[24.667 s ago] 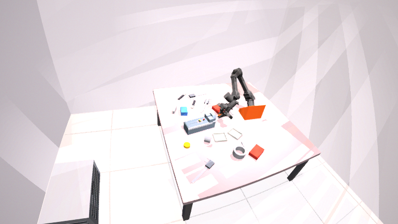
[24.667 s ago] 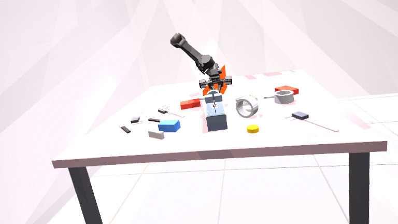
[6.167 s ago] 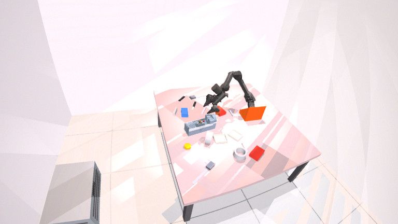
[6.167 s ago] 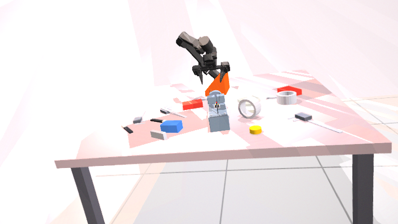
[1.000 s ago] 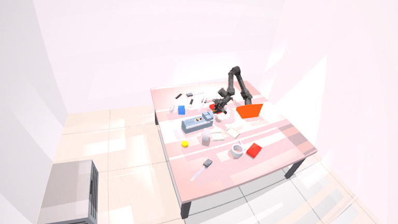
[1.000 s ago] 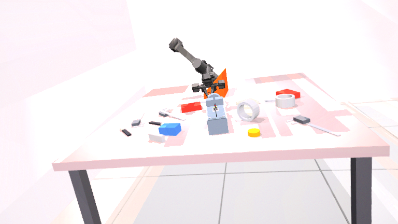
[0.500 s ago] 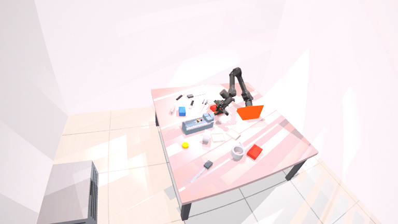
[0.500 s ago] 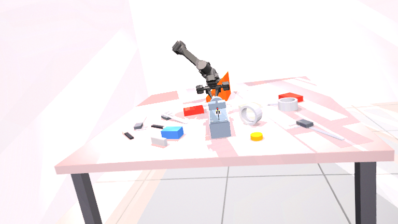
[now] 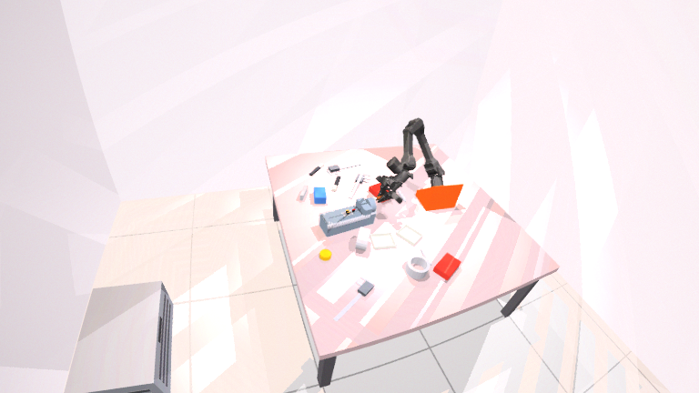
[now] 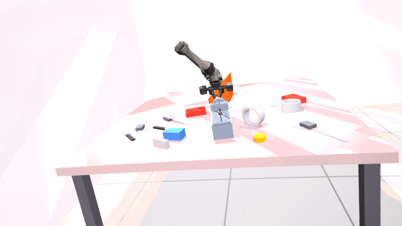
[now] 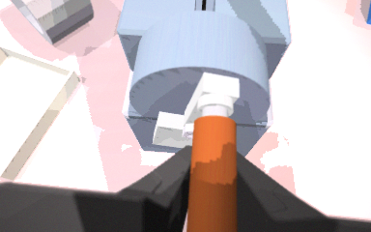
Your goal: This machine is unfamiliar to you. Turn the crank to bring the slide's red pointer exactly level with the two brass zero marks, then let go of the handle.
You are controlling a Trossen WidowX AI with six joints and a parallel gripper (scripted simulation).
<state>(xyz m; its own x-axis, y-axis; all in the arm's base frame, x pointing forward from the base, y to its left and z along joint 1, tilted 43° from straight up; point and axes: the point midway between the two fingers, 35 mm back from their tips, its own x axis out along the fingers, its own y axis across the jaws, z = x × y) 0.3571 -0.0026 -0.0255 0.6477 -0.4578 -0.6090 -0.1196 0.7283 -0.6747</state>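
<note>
The red pointer is 13 cm ahead of my gripper tip, 3 cm to the left of it and 1 cm below it. From my gripper tip the other things lie so: orange handle (2 cm behind, 2 cm above); yellow disc (32 cm ahead, 20 cm to the left, 9 cm below); blue block (23 cm ahead, 19 cm to the right, 8 cm below).
</note>
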